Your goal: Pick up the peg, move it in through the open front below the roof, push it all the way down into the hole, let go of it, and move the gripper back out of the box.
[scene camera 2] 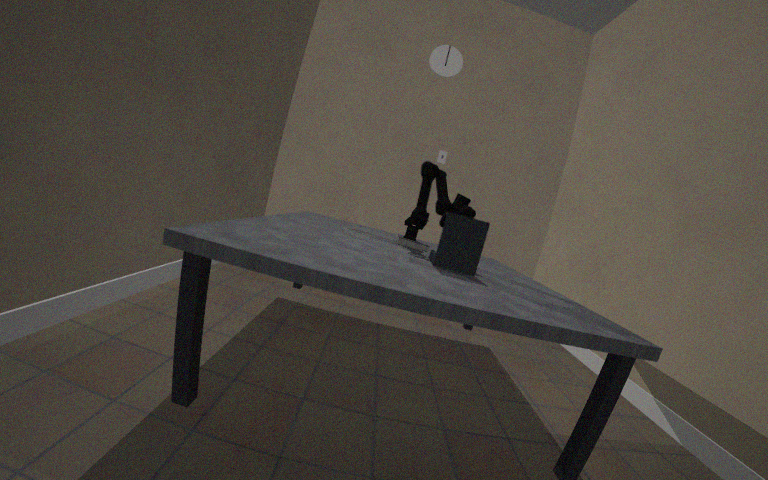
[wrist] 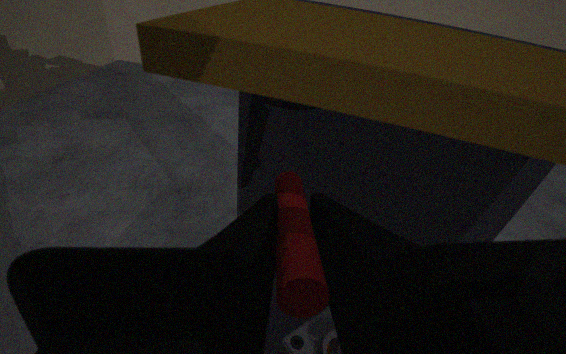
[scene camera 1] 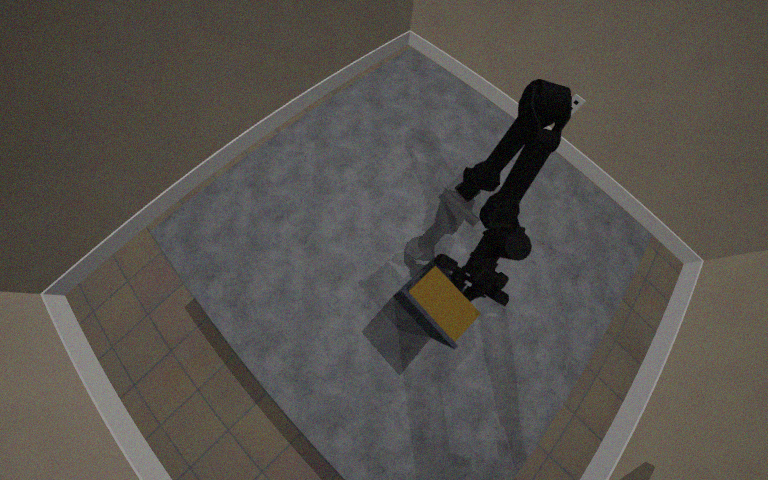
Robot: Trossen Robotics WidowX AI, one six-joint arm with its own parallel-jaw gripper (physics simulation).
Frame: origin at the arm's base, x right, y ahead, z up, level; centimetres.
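Seen in the pictures: gripper, between the fingertips: (wrist: 293, 204); arm's base, origin of its link: (scene camera 2: 409, 238) (scene camera 1: 467, 190).
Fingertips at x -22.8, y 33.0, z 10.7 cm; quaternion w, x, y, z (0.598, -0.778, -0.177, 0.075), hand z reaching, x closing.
Offsets run from my fingertips to a thing's top centre. Level surfaces: height alone.
The box has a yellow roof {dx +3.6, dy -1.5, dz +6.2 cm} (scene camera 1: 444, 303) (wrist: 350, 62) and dark blue-grey walls. Its outer wall (scene camera 2: 461, 244) faces scene camera 2. In the wrist view, a dark inner wall (wrist: 390, 155) shows below the roof through the open front. My gripper (scene camera 1: 471, 290) (wrist: 293, 204) is shut on the red peg {dx +0.2, dy -0.2, dz +1.1 cm} (wrist: 296, 245), which runs lengthwise between the black fingers. The fingers are at the open-front side, beside the roof in scene camera 1; the box mostly hides them in scene camera 2. In the wrist view, the peg's far end appears below the roof's front edge. The hole is not identifiable.
The box stands on the grey table {dz -14.1 cm} (scene camera 1: 294, 226) (scene camera 2: 317, 249). The black arm (scene camera 1: 529, 175) (scene camera 2: 423, 198) reaches over from its base. The roof edge and side walls border the opening. Small pale parts with round marks show between the fingers at the wrist view's bottom.
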